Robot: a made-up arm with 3 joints. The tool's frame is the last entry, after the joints. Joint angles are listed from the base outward. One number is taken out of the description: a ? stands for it. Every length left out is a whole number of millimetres.
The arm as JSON. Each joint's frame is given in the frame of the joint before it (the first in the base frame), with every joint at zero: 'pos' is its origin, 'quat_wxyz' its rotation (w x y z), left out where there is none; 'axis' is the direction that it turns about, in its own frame. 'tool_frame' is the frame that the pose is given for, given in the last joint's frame.
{
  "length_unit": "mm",
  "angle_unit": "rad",
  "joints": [
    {
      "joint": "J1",
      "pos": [
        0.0,
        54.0,
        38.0
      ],
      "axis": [
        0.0,
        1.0,
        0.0
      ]
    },
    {
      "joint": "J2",
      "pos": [
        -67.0,
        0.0,
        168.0
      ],
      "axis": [
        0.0,
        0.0,
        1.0
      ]
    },
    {
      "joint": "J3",
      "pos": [
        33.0,
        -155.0,
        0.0
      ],
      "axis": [
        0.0,
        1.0,
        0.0
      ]
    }
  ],
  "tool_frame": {
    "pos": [
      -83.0,
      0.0,
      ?
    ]
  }
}
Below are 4 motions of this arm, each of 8 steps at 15 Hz.
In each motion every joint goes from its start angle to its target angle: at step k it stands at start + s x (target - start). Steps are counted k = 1, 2, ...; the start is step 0. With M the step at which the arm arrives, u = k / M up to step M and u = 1 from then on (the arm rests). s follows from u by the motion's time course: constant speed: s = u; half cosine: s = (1 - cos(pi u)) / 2; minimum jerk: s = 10 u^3 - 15 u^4 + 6 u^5.
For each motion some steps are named. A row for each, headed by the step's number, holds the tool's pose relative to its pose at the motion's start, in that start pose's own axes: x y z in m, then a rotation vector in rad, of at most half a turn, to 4 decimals.
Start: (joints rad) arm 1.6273 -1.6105 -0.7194
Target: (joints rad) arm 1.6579 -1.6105 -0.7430
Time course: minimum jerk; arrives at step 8
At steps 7, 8:
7: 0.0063 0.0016 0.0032 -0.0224 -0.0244 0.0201
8: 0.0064 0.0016 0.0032 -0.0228 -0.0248 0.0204

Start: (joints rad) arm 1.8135 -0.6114 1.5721
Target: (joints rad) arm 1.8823 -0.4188 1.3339
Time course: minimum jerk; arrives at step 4
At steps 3, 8:
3: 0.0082 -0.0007 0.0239 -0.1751 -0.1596 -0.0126
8: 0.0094 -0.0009 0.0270 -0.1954 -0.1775 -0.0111

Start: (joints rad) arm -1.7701 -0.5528 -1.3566
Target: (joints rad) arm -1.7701 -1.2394 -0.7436
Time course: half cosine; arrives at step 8
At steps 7, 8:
7: -0.0543 0.0133 0.1597 -0.5849 0.5678 -0.3264
8: -0.0555 0.0169 0.1654 -0.6047 0.5884 -0.3468

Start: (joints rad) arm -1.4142 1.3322 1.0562
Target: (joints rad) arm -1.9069 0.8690 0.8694
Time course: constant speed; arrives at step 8
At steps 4, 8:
4: -0.0158 0.0688 -0.0448 0.0719 -0.1782 -0.3190
8: -0.0026 0.1353 -0.0948 0.1199 -0.4057 -0.6260

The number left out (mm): -84.0
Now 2 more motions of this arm.
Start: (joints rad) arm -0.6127 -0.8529 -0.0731
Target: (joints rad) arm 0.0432 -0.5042 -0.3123
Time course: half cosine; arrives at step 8
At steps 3, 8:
3: 0.0383 0.0110 0.0304 -0.1324 0.0676 0.1225
8: 0.1292 0.0561 0.0594 -0.3390 0.2796 0.4058

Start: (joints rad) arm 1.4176 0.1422 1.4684
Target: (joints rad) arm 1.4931 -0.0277 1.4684
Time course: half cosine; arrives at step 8
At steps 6, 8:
6: -0.0082 0.0079 -0.0053 0.1447 0.0643 -0.0104
8: -0.0098 0.0096 -0.0060 0.1694 0.0755 -0.0131

